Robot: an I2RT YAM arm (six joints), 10 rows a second.
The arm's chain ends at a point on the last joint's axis. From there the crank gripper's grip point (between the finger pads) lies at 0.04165 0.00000 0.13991 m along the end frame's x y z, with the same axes.
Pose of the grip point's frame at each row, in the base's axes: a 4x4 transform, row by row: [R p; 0 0 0 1], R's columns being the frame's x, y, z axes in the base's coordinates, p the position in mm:
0.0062 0.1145 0.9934 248.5; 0.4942 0.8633 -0.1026 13.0; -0.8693 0.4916 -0.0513 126.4; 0 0 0 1
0.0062 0.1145 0.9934 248.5; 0.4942 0.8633 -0.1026 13.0; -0.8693 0.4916 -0.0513 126.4; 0 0 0 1
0.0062 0.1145 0.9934 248.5; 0.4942 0.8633 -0.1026 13.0; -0.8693 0.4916 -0.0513 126.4; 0 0 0 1
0.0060 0.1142 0.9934 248.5; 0.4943 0.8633 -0.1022 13.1; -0.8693 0.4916 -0.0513 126.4; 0 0 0 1
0.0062 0.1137 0.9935 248.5; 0.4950 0.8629 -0.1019 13.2; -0.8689 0.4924 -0.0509 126.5; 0 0 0 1
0.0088 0.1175 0.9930 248.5; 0.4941 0.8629 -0.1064 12.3; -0.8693 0.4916 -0.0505 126.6; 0 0 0 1
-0.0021 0.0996 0.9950 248.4; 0.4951 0.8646 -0.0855 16.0; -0.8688 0.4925 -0.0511 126.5; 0 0 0 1
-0.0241 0.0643 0.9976 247.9; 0.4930 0.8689 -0.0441 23.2; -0.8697 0.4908 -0.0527 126.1; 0 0 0 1
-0.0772 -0.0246 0.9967 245.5; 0.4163 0.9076 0.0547 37.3; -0.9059 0.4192 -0.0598 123.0; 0 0 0 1
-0.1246 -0.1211 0.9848 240.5; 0.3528 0.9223 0.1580 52.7; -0.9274 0.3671 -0.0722 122.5; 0 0 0 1
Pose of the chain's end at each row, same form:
0.0062 0.1145 0.9934 109.3; 0.4942 0.8633 -0.1026 6.8; -0.8693 0.4916 -0.0513 169.8; 0 0 0 1
0.0062 0.1145 0.9934 109.3; 0.4942 0.8633 -0.1026 6.8; -0.8693 0.4916 -0.0513 169.8; 0 0 0 1
0.0062 0.1145 0.9934 109.3; 0.4942 0.8633 -0.1026 6.8; -0.8693 0.4916 -0.0513 169.8; 0 0 0 1
0.0060 0.1142 0.9934 109.3; 0.4943 0.8633 -0.1022 6.8; -0.8693 0.4916 -0.0513 169.8; 0 0 0 1
0.0062 0.1137 0.9935 109.2; 0.4950 0.8629 -0.1019 6.8; -0.8689 0.4924 -0.0509 169.8; 0 0 0 1
0.0088 0.1175 0.9930 109.2; 0.4941 0.8629 -0.1064 6.6; -0.8693 0.4916 -0.0505 169.9; 0 0 0 1
-0.0021 0.0996 0.9950 109.3; 0.4951 0.8646 -0.0855 7.3; -0.8688 0.4925 -0.0511 169.8; 0 0 0 1
-0.0241 0.0643 0.9976 109.3; 0.4930 0.8689 -0.0441 8.8; -0.8697 0.4908 -0.0527 169.7; 0 0 0 1
-0.0772 -0.0246 0.9967 109.3; 0.4163 0.9076 0.0547 12.3; -0.9059 0.4192 -0.0598 169.1; 0 0 0 1
-0.1246 -0.1211 0.9848 107.9; 0.3528 0.9223 0.1580 15.9; -0.9274 0.3671 -0.0722 171.2; 0 0 0 1

